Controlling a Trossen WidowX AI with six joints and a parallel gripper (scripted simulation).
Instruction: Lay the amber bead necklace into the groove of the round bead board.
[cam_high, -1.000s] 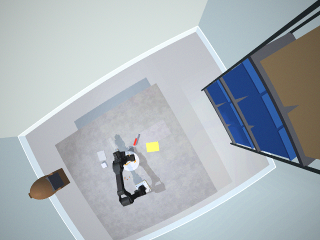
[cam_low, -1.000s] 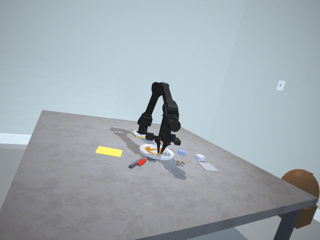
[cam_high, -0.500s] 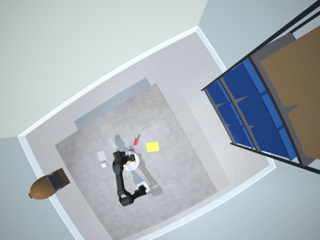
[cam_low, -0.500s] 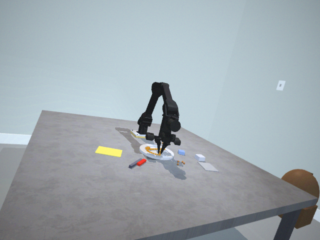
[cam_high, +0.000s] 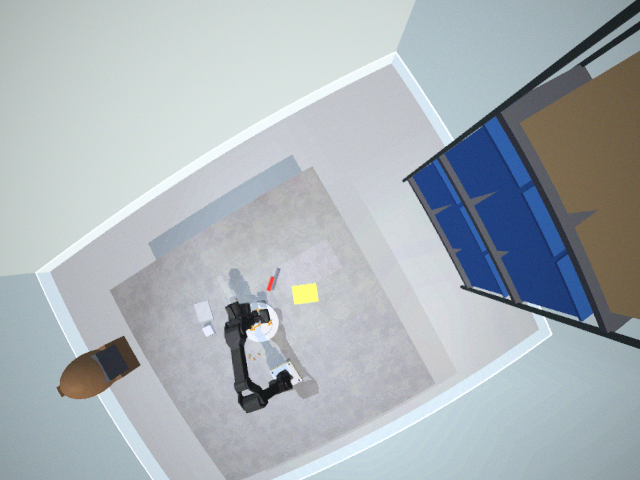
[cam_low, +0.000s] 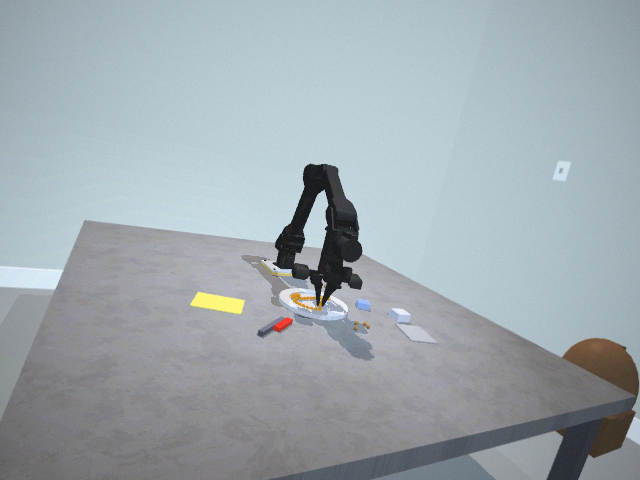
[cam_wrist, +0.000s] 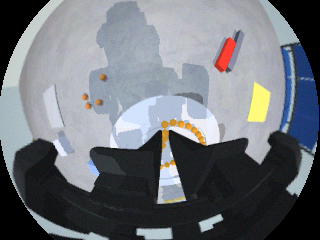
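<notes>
The round white bead board lies 5 cm behind my gripper tip, 2 cm to the left of it and 1 cm below it. Also, from my gripper tip: white block (25 cm to the left, 8 cm ahead, 1 cm below); then blue block (19 cm to the left, 1 cm below, 1 cm behind); then grey tool (17 cm to the right, 6 cm ahead, 1 cm below).
</notes>
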